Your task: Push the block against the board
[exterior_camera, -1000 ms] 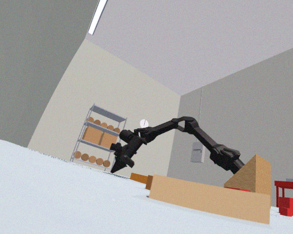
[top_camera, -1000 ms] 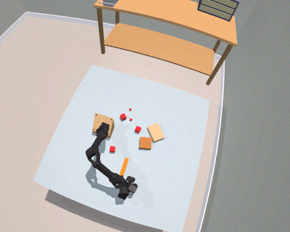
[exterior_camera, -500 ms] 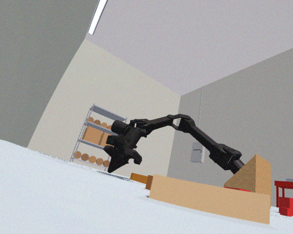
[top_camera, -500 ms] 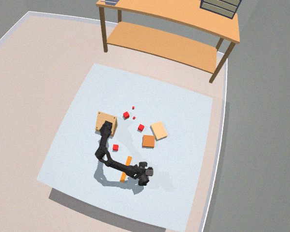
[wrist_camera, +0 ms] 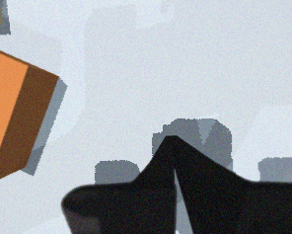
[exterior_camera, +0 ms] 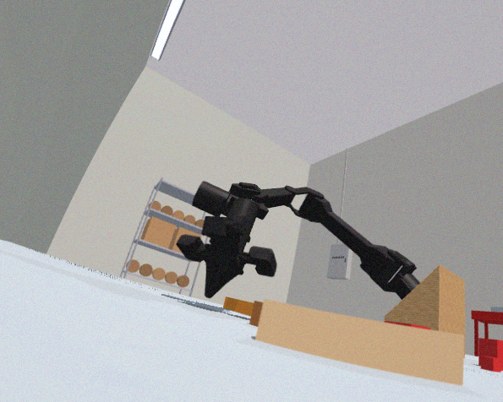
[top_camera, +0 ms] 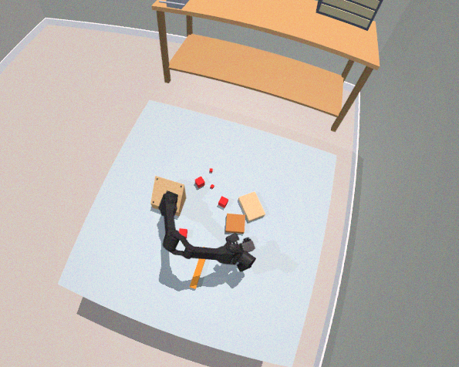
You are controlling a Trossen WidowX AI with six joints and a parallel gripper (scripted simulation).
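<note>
Right now the orange square block is 15 cm to the left of my gripper tip and 8 cm behind it. Also, from my gripper tip: orange board: 18 cm behind, 14 cm to the right; then pale tan slab: 27 cm to the left, 3 cm behind.
</note>
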